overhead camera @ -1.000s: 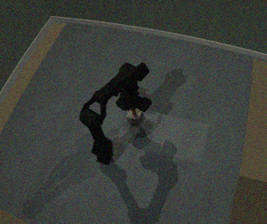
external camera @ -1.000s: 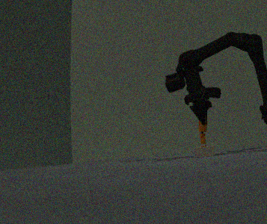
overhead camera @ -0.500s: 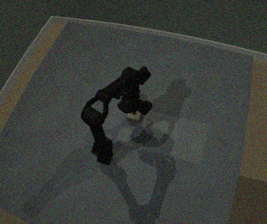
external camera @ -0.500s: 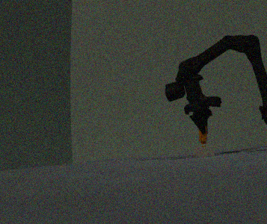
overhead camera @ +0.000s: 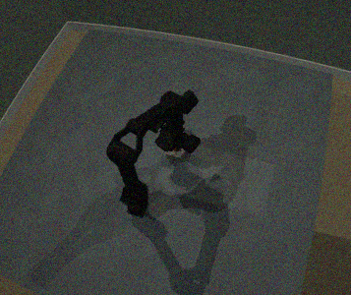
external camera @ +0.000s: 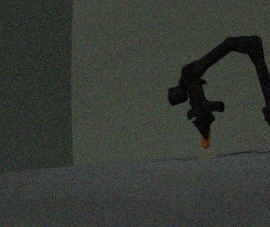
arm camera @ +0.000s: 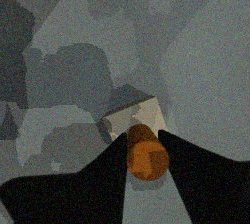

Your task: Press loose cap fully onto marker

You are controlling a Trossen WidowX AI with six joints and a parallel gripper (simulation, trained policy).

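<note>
My gripper tip is now 10 mm short of the orange cap. Also, from my gripper tip: orange marker: 10 mm ahead; pale holder block: 50 mm below, 10 mm ahead.
</note>
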